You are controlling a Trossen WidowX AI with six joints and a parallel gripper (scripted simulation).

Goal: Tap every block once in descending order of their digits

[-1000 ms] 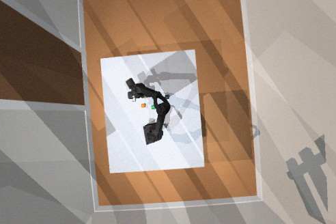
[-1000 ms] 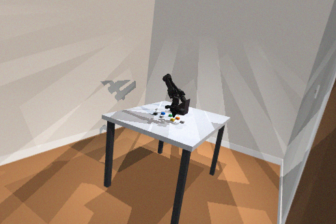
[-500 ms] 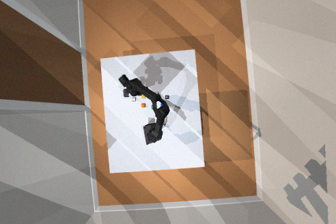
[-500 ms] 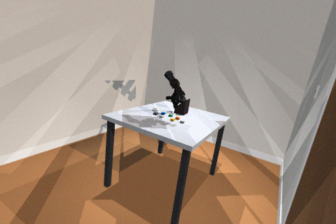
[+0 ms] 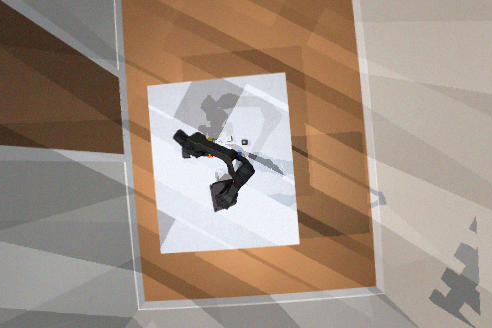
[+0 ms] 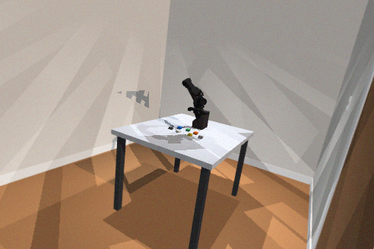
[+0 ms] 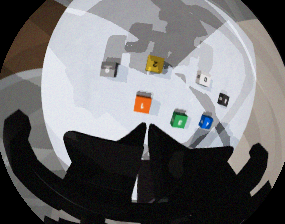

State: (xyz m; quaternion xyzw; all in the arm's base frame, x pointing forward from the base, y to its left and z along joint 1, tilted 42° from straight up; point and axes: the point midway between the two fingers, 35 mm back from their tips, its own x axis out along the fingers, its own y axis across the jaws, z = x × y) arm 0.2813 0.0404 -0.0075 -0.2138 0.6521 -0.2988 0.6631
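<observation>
Now: gripper tip 1 cm past the orange block and 11 cm above it. The rest, counted from my gripper tip: grey block 7 cm ahead, 8 cm to the left, 11 cm below; yellow block 8 cm ahead, 2 cm to the right, 11 cm below; green block 4 cm behind, 9 cm to the right, 11 cm below.
</observation>
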